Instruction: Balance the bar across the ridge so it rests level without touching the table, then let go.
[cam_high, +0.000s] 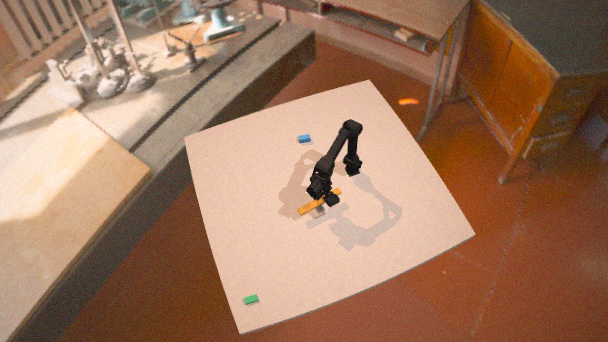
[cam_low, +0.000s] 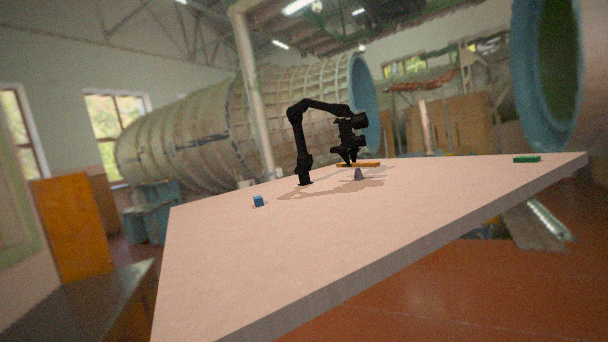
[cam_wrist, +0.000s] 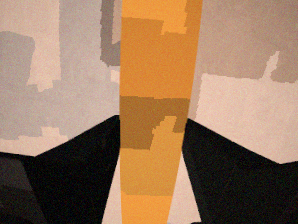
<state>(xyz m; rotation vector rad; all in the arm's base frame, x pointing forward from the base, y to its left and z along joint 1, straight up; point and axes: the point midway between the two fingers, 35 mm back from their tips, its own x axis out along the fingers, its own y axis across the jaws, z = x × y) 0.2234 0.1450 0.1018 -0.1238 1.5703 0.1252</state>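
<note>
Right now my gripper tip is 3 cm short of the orange bar. Also, from my gripper tip: green block: 52 cm ahead, 36 cm to the left, 6 cm below; then blue block: 6 cm behind, 45 cm to the right, 5 cm below.
</note>
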